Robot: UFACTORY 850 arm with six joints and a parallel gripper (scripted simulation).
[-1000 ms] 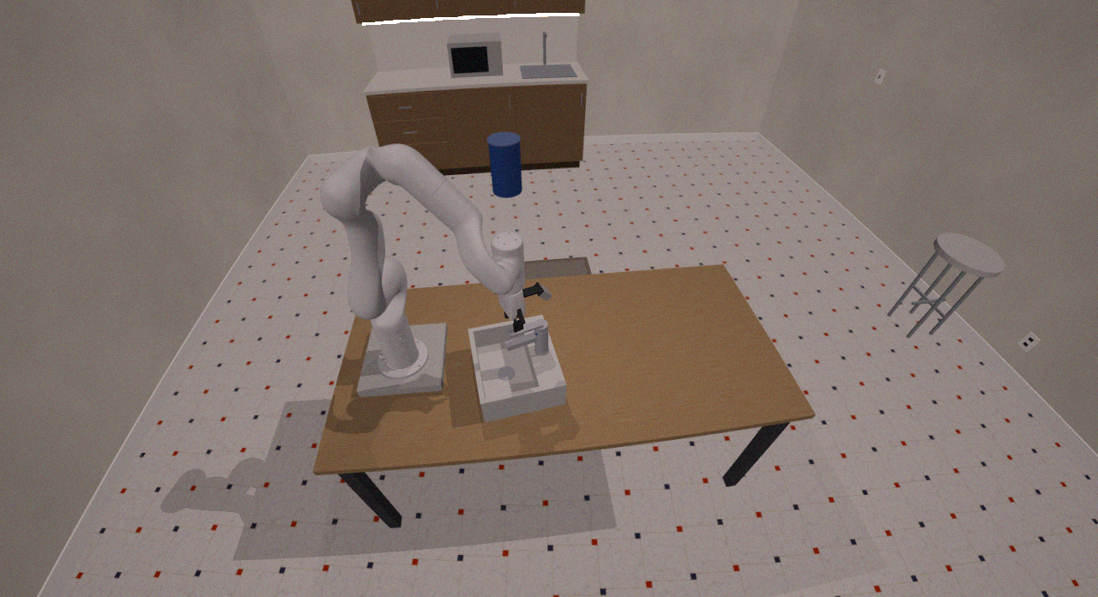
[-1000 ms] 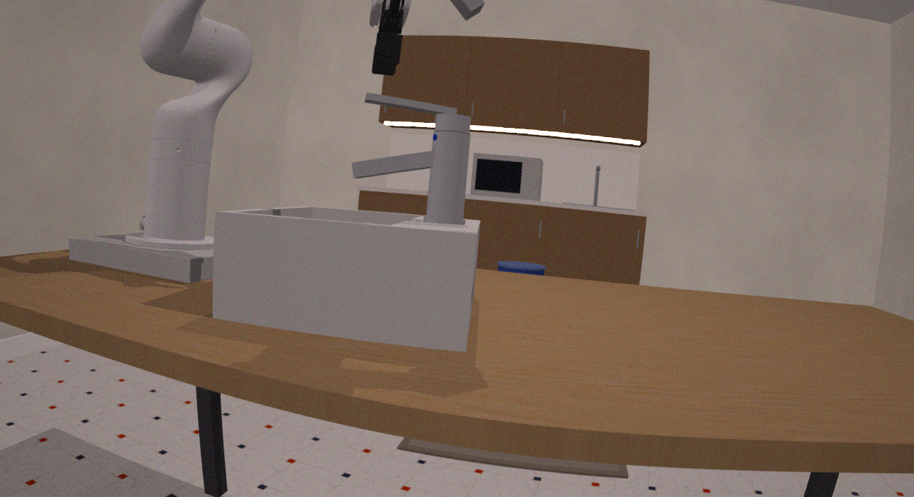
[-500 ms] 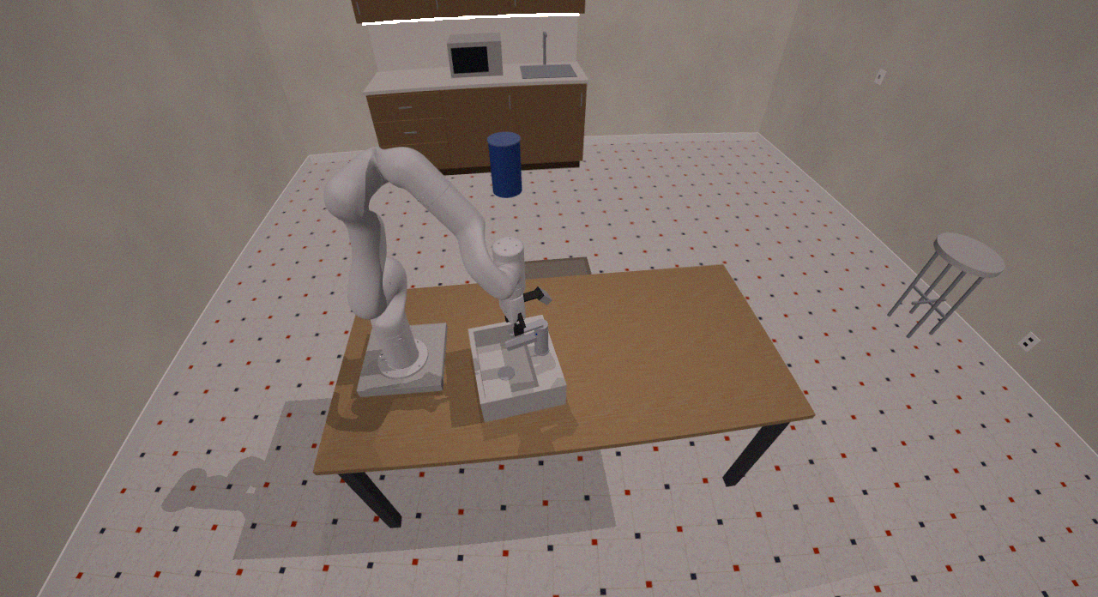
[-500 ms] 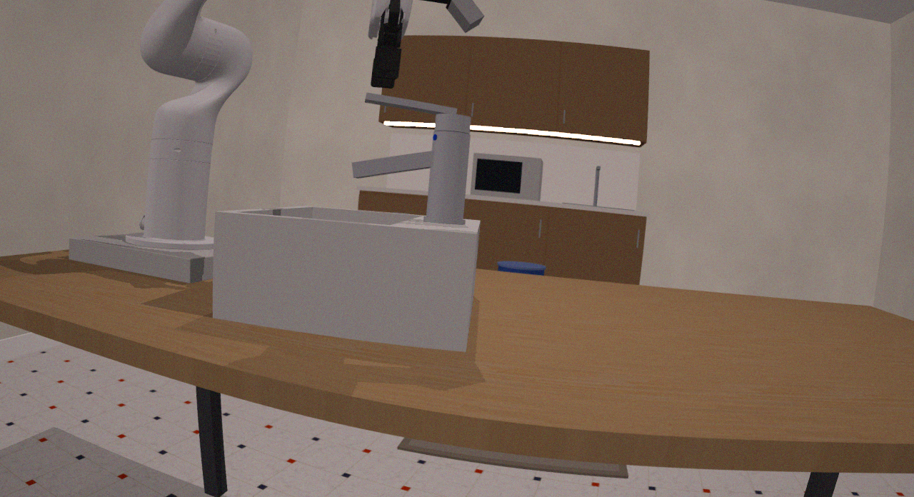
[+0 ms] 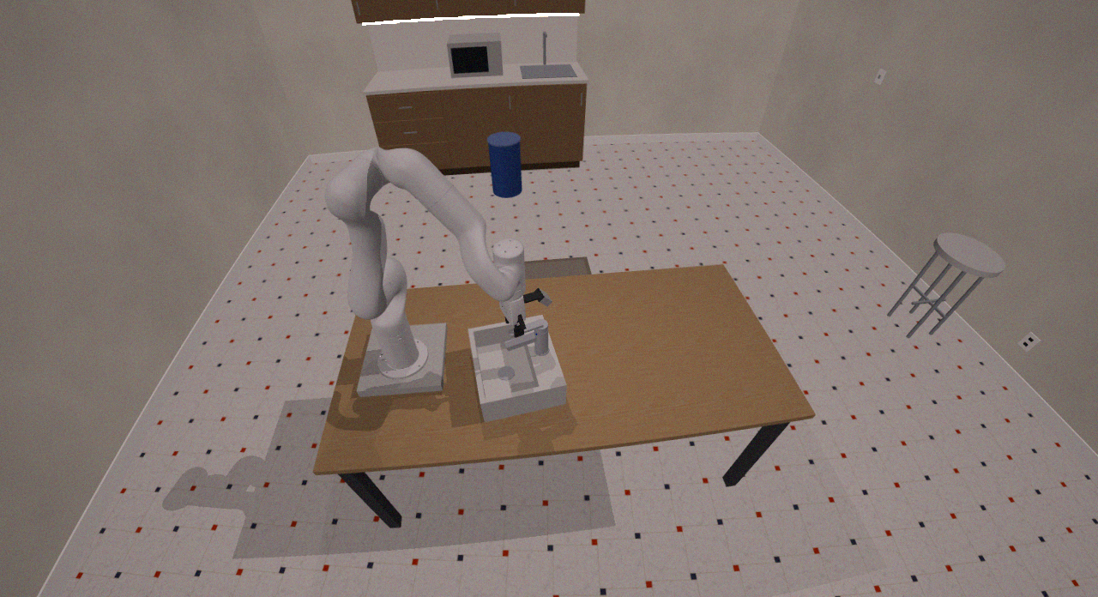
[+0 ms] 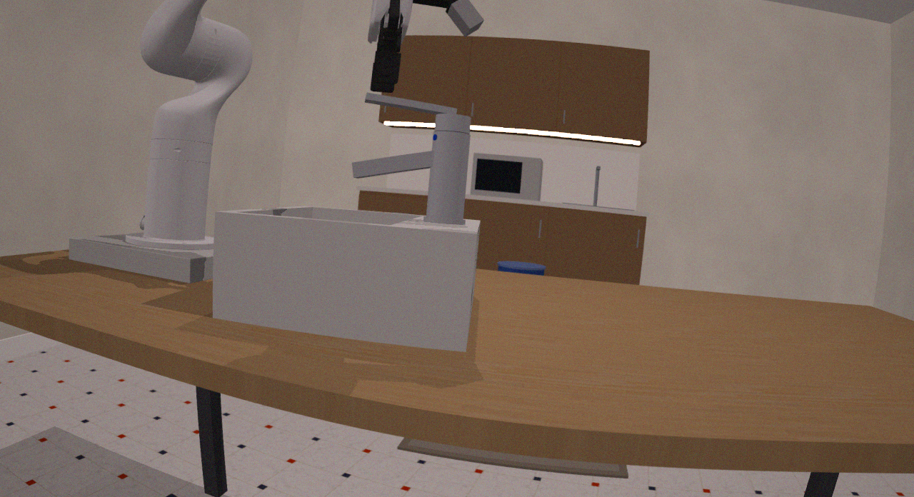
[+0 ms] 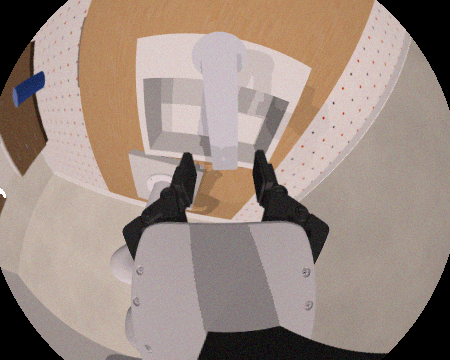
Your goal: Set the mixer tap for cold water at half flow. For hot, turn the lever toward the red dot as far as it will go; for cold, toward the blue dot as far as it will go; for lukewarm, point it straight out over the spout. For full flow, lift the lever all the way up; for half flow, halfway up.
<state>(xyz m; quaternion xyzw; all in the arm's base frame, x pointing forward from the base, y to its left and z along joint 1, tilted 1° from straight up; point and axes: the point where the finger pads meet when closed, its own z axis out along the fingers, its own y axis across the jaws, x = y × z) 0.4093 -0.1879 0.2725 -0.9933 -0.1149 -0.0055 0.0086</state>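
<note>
My gripper is now 4 cm short of the flat lever, 4 cm above it and 1 cm to the right of it. The rest, counted from my hand: white sink basin 27 cm below, 3 cm behind, 2 cm to the left.
</note>
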